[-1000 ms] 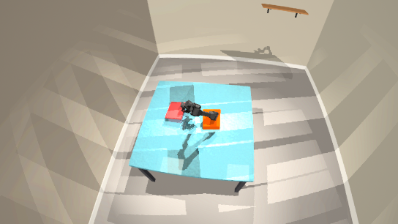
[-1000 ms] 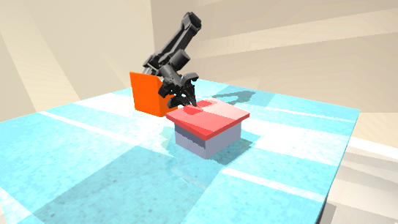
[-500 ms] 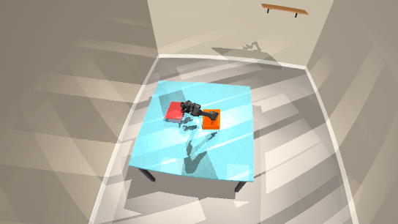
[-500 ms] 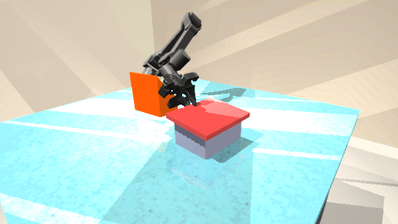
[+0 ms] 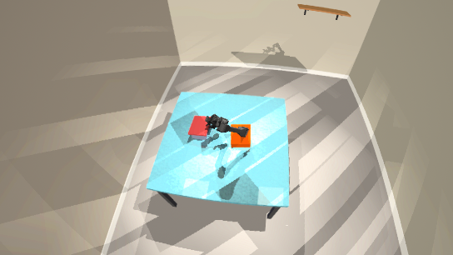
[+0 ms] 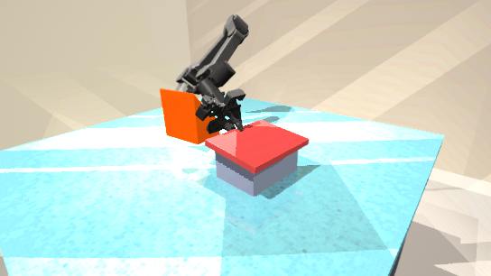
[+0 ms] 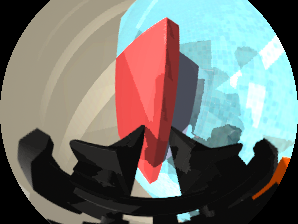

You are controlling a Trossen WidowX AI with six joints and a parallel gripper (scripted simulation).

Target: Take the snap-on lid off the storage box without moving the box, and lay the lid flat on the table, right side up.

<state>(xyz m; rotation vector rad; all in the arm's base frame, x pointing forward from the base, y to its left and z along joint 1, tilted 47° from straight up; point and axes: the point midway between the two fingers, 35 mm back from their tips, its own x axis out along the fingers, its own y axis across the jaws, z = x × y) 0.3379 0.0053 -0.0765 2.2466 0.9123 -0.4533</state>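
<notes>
Now: gripper tip 80 mm short of the red lid and 10 mm to the left of it. Also, from my gripper tip: grey storage box 70 mm ahead, 60 mm below, 10 mm to the right.
</notes>
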